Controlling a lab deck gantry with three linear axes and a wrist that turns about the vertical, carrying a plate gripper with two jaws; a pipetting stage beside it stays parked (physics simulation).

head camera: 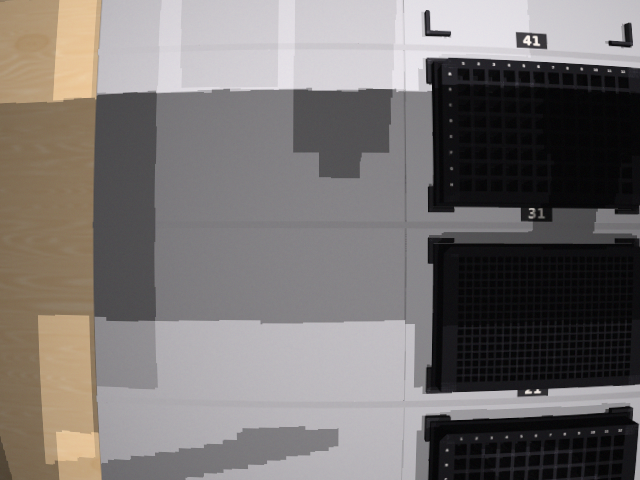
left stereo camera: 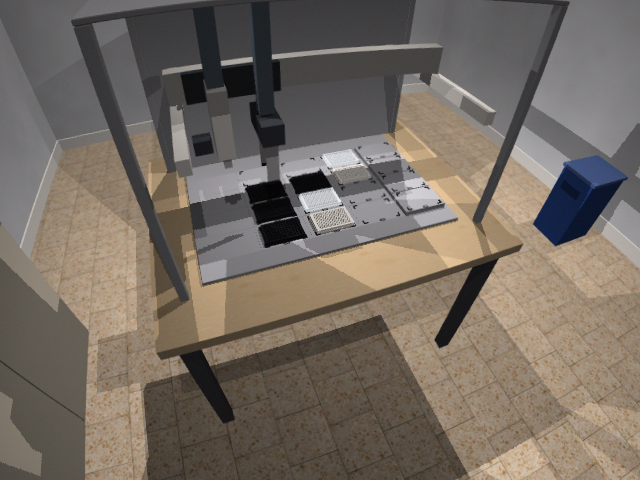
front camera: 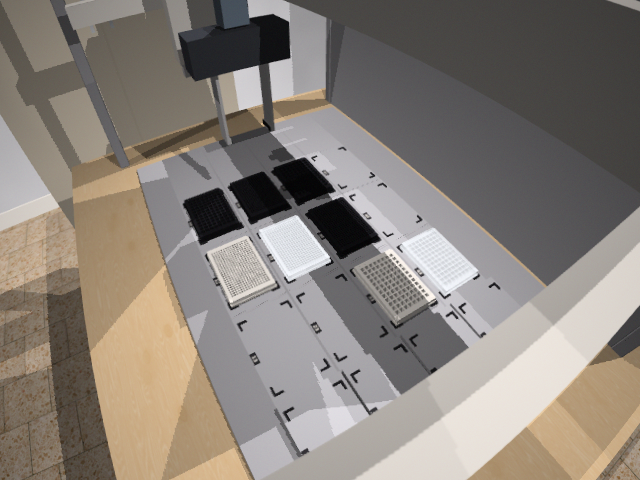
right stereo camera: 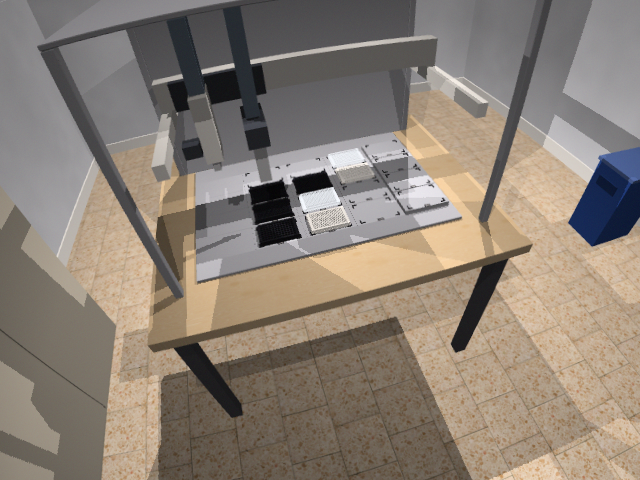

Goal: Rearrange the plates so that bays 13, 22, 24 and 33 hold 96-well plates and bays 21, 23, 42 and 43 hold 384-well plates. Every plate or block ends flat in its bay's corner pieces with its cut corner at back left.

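Places are measured from the robot's base along level axes (x right, y ahead, z up), in millimetres.
Pixels of known places: gripper, between the fingertips: (left stereo camera: 270, 171) (front camera: 248, 133) (right stereo camera: 264, 173); robot's base, origin of its link: (left stereo camera: 266, 247) (front camera: 184, 205) (right stereo camera: 260, 246).
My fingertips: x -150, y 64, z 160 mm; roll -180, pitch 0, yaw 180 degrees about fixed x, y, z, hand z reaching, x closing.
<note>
For each thing: its top centre in the pictures, then the offset to it from my fingertips. "pt": a spot on its surface instead.
- bay 11, a spot on its surface: (front camera: 211, 214) pt dx +108, dy +10, dz -148 mm
- bay 31, a spot on its surface: (head camera: 532, 134) (front camera: 299, 174) pt dx -105, dy -10, dz -146 mm
- bay 21, a spot on its surface: (head camera: 537, 315) (front camera: 257, 192) pt dx -1, dy -5, dz -149 mm
- bay 32, a spot on its surface: (front camera: 342, 225) pt dx -102, dy +172, dz -146 mm
- cream 384-well plate, centre of its top: (front camera: 239, 266) (right stereo camera: 327, 217) (left stereo camera: 331, 218) dx +107, dy +164, dz -146 mm
- white 384-well plate, centre of its top: (front camera: 293, 243) (left stereo camera: 320, 198) (right stereo camera: 319, 198) dx +0, dy +164, dz -146 mm
- cream 96-well plate, centre of its top: (front camera: 394, 282) (right stereo camera: 354, 171) (left stereo camera: 351, 172) dx -107, dy +328, dz -146 mm
- white 96-well plate, centre of its top: (front camera: 439, 256) (right stereo camera: 345, 156) (left stereo camera: 340, 157) dx -214, dy +328, dz -146 mm
My gripper (front camera: 248, 135) (left stereo camera: 268, 173) is raised over the left part of the deck, jaws apart, with no plate between them; the head view does not show it. Black 96-well plates sit in bay 11 (front camera: 211, 214) and bay 31 (front camera: 302, 179) (head camera: 532, 134). Black 384-well plates sit in bay 21 (front camera: 258, 195) (head camera: 537, 315) and bay 32 (front camera: 342, 225). A cream 384-well plate (front camera: 241, 270) is in bay 12, a white 384-well plate (front camera: 294, 246) in bay 22. A cream 96-well plate (front camera: 394, 285) is in bay 33, a white 96-well plate (front camera: 438, 259) in bay 43. Bays 13, 23, 41 and 42 hold no plate.
The pipetting stage (left stereo camera: 221, 124) (right stereo camera: 205, 129) stands left of my gripper in both stereo views. The gantry beam (left stereo camera: 356, 64) (right stereo camera: 346, 59) runs along the back. Frame posts (left stereo camera: 134, 170) (right stereo camera: 113, 175) rise at the table's left side. Fourth-column bays have corner pieces.
</note>
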